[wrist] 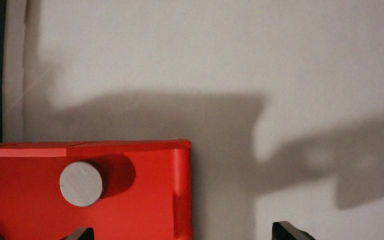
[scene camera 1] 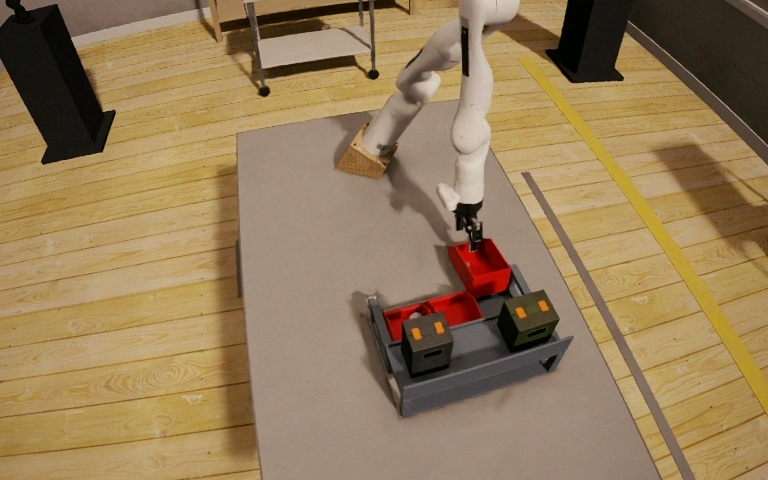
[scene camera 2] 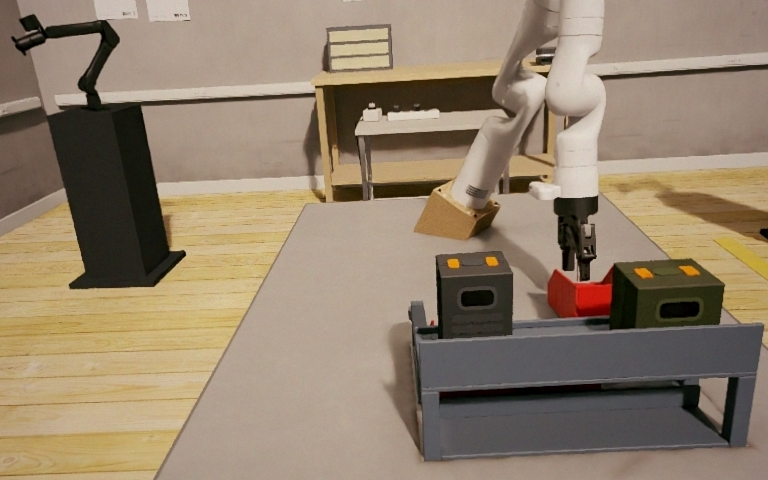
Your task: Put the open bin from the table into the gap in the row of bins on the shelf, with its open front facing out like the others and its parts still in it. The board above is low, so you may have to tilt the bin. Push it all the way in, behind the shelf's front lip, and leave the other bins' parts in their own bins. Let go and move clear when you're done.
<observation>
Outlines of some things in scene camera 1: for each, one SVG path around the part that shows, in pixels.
The gripper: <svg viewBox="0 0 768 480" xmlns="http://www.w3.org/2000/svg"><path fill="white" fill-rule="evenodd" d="M483 198L481 201L473 204L458 202L456 209L452 210L456 214L456 231L463 230L465 227L465 232L468 233L469 252L476 251L476 243L482 242L483 223L482 221L477 221L477 213L483 206Z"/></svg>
A red bin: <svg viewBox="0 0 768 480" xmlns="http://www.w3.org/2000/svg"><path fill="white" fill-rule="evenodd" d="M491 238L483 238L483 242L478 243L477 251L469 252L469 242L448 246L448 258L467 292L475 298L508 290L511 267Z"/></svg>
</observation>
